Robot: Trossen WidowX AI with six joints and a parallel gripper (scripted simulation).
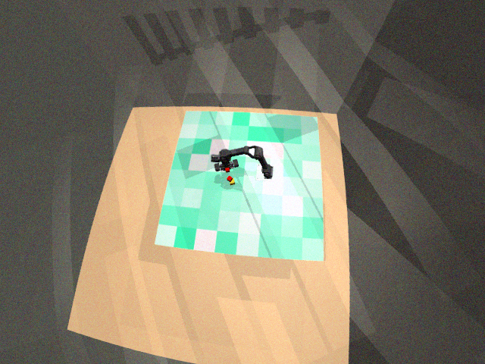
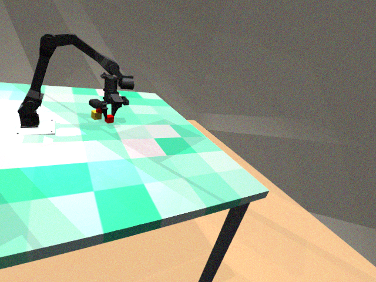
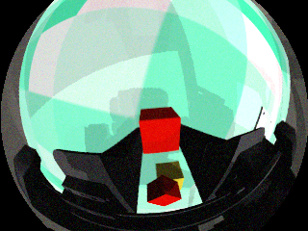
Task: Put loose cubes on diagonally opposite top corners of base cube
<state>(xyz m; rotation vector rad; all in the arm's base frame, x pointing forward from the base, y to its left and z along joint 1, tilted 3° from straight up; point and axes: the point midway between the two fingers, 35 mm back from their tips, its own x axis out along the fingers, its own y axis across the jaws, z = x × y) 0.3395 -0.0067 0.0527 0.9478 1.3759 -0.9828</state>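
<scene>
My gripper tip is 5 cm past the yellow cube, 9 cm to the right of it and 2 cm above it.
</scene>
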